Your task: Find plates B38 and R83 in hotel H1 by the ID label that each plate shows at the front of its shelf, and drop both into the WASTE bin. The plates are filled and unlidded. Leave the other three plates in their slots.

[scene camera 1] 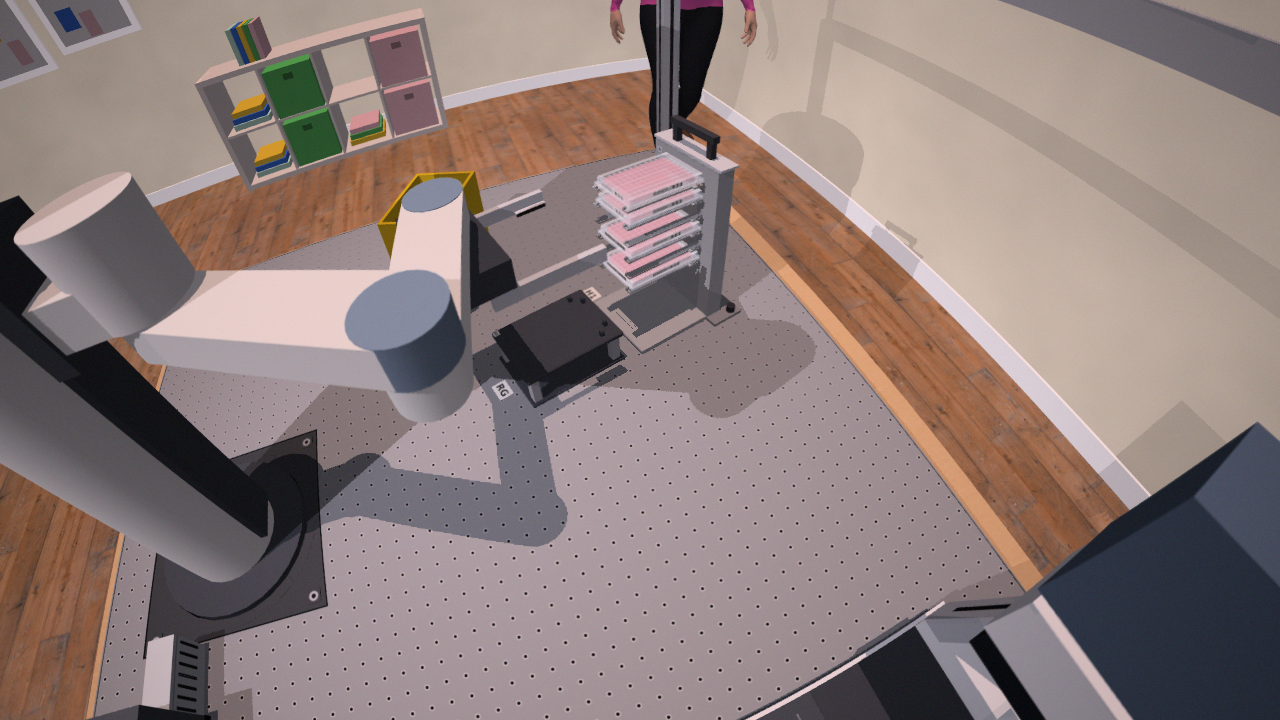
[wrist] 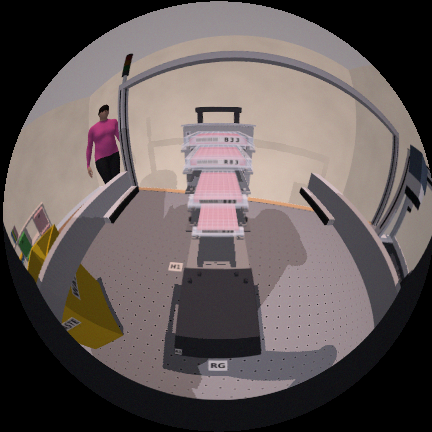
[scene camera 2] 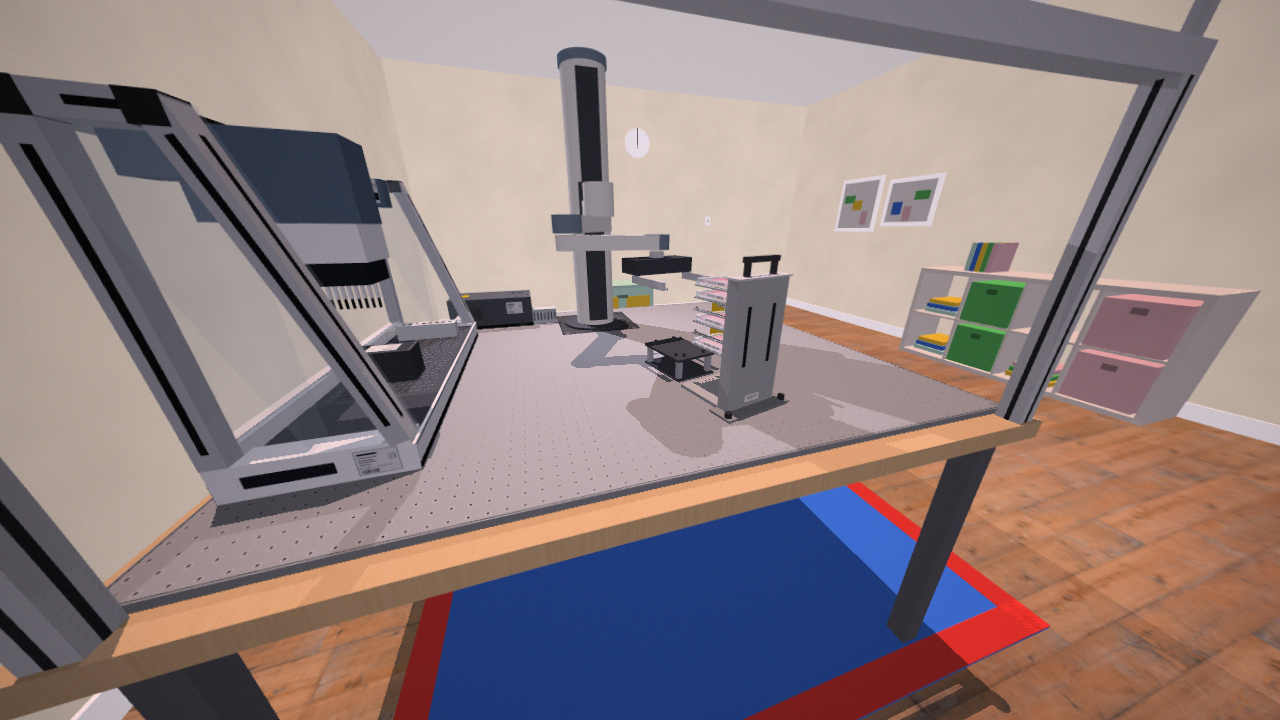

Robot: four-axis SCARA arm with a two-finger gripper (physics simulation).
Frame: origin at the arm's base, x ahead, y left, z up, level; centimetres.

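Seen in the pictures: gripper, fingertip midpoint: (scene camera 1: 570, 221) (wrist: 218, 175) (scene camera 2: 691, 283); arm's base at its link origin: (scene camera 1: 240, 539) (scene camera 2: 595, 324).
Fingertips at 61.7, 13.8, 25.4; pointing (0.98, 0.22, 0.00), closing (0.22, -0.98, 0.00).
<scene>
Offsets run from my fingertips to a thing's top centre, as dx, dy, dz. "spot": to the spot under its first point.
Hotel H1 (scene camera 1: 718, 228) (scene camera 2: 756, 344) (wrist: 189, 129) holds four pink-filled, unlidded plates. In the wrist view the top plate's label {spot: +6.8, +0.1, +1.9} (wrist: 231, 140) looks like B33. The plate below it {+12.5, +3.1, -0.3} (wrist: 217, 153) (scene camera 1: 651, 207) is labelled R83. The labels on the third plate (wrist: 217, 186) (scene camera 1: 651, 234) and the lowest plate (wrist: 217, 218) (scene camera 1: 651, 261) are too small to read surely. My gripper (wrist: 218, 175) (scene camera 1: 566, 229) (scene camera 2: 685, 282) is open and empty, facing the shelf fronts, its fingers wide apart. The yellow WASTE bin {-18.2, +25.4, -4.1} (scene camera 1: 475, 189) (wrist: 92, 310) stands to the left; its inside is hidden.
The black RG stand (scene camera 1: 559, 331) (scene camera 2: 680, 347) (wrist: 217, 305) sits in front of the hotel, low between the fingers in the wrist view. A person (scene camera 1: 680, 53) (wrist: 103, 142) stands behind the table. A framed machine (scene camera 1: 1163, 537) (scene camera 2: 286, 179) stands on the table's other side.
</scene>
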